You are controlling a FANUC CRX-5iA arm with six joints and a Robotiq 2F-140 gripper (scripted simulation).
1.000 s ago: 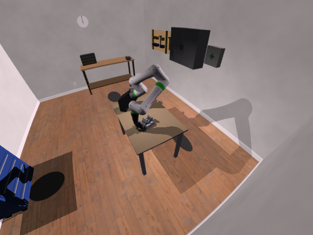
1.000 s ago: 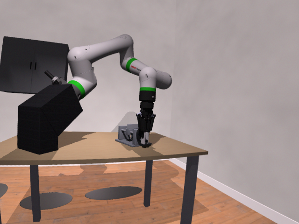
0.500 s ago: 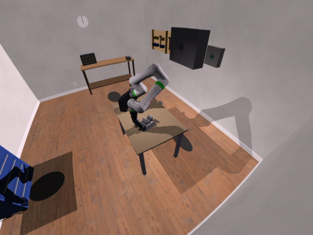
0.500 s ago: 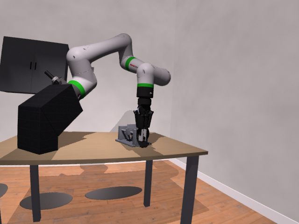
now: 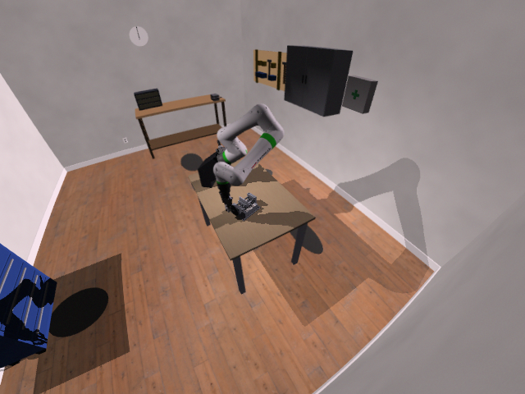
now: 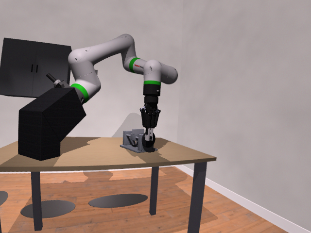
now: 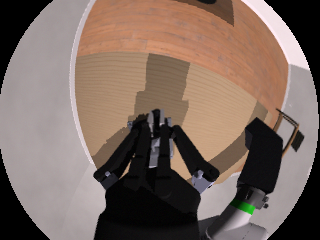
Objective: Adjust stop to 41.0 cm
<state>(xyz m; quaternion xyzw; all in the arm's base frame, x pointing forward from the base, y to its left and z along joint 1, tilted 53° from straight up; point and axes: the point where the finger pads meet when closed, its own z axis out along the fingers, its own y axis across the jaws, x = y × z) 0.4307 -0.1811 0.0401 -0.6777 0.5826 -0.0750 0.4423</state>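
Now: hand 14 cm to the right of the grey stop, 2 cm past it and 2 cm above it. Also, from my hand: black handwheel (2 cm to the left, 2 cm below).
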